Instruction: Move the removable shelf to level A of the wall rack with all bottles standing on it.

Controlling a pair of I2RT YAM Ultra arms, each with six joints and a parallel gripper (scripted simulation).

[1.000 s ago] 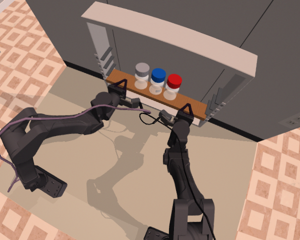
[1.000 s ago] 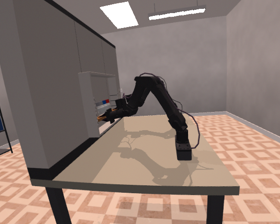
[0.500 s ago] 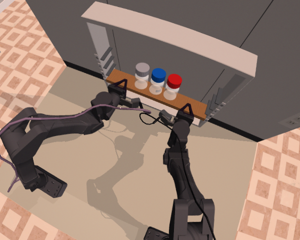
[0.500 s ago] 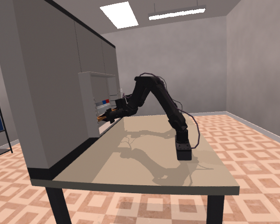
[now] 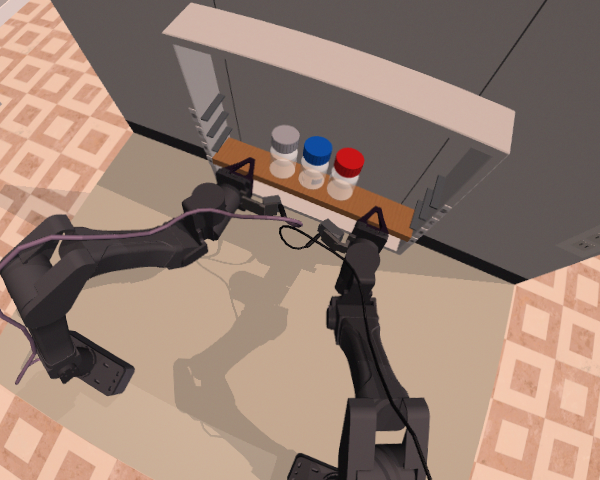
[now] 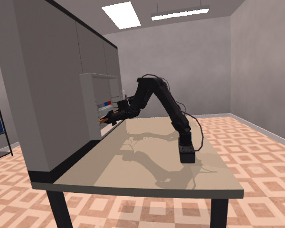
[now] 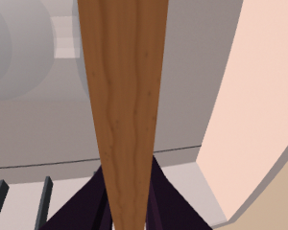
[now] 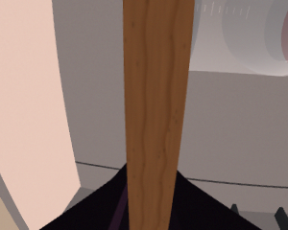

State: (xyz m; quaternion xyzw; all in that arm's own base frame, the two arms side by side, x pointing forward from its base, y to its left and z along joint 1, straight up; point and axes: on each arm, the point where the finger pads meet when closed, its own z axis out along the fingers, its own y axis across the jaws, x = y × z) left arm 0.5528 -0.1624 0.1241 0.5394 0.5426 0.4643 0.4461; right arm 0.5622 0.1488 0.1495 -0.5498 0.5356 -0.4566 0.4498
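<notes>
Right now the red-capped bottle is 9 cm to the left of my right hand, 5 cm above it and 2 cm ahead of it. The rest, counted from my right hand: blue-capped bottle (16 cm to the left, 5 cm above, 1 cm ahead); then shelf (15 cm to the left); then white wall rack (15 cm to the left, 11 cm above, 1 cm ahead).
My left hand is 20 mm short of the grey-capped bottle, 70 mm to the left of it and 50 mm below it. Also, from my left hand: blue-capped bottle: 20 mm ahead, 140 mm to the right, 50 mm above; shelf: 10 mm ahead, 150 mm to the right; white wall rack: 20 mm ahead, 150 mm to the right, 110 mm above.
</notes>
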